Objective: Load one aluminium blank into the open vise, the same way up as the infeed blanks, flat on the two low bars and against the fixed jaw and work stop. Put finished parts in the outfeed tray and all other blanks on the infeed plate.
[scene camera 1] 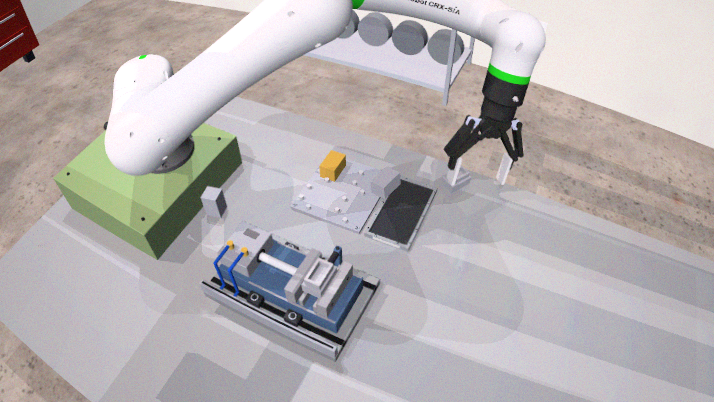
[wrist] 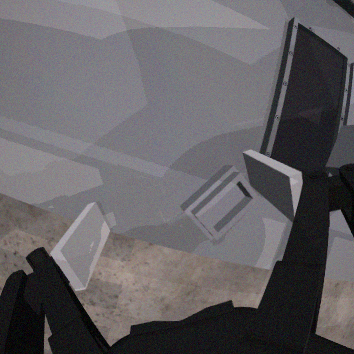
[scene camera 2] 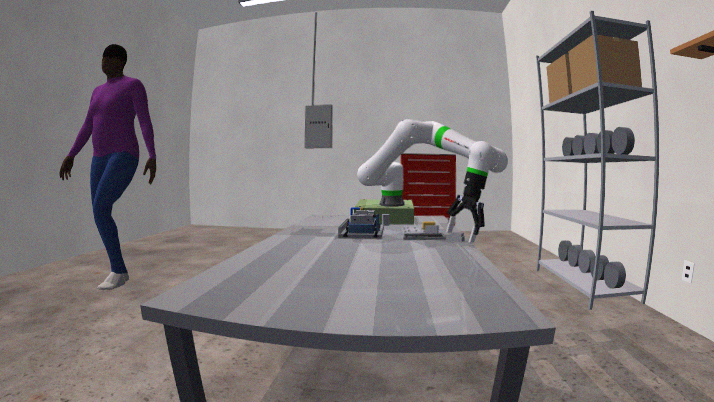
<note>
My gripper (scene camera 1: pixel 476 181) is open and holds nothing. Also in view: a dark outfeed tray (wrist: pixel 308 105) and an infeed plate (scene camera 1: pixel 323 197).
My gripper shows as well in the wrist view (wrist: pixel 172 193) and in scene camera 2 (scene camera 2: pixel 459 237).
</note>
